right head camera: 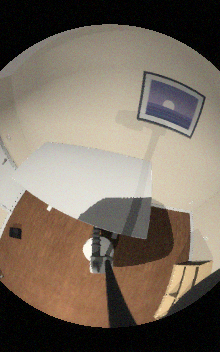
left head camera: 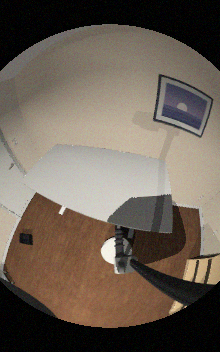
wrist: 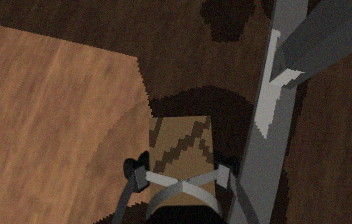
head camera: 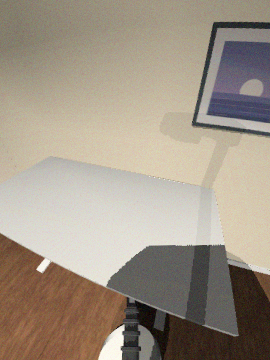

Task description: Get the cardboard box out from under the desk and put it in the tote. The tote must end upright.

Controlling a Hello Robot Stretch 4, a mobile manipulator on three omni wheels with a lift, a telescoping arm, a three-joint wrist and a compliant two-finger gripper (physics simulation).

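Frame: origin at the robot's base, x ahead, y left, z up, level; millimetres.
Seen in the pictures: gripper, fingertip midpoint: [wrist: 181, 163].
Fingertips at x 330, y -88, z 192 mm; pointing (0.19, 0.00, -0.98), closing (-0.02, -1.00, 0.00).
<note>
A point is followed by its place in that frame.
The cardboard box [wrist: 182, 142] @[x 352, y -90, z 237 mm] is tan with dark shadow stripes and shows between the two fingertips in the wrist view. My gripper [wrist: 181, 163] @[x 330, y -88, z 192 mm] is shut on it, with a fingertip at each side. A grey desk leg [wrist: 274, 155] stands close to the right of the box and gripper. The desk [head camera: 100, 210] @[x 614, y 194, z 923 mm] [left head camera: 100, 175] @[x 629, y 144, z 923 mm] [right head camera: 85, 175] @[x 612, y 86, z 923 mm] has a pale top that hides the gripper and box from the head views. I cannot make out the tote for certain; a small dark object [left head camera: 26, 238] @[x -101, y 1684, z -24 mm] [right head camera: 15, 233] @[x -125, y 1691, z -23 mm] stands on the floor at far left.
A light wooden shelf unit [left head camera: 214, 260] [right head camera: 205, 265] @[x -607, y -1375, z 583 mm] stands at the lower right. A framed picture [head camera: 240, 82] @[x 854, y -494, z 1563 mm] hangs on the wall behind the desk. A white desk foot [head camera: 43, 265] shows below the desk's left front edge. A grey bar joins the desk leg at upper right in the wrist view.
</note>
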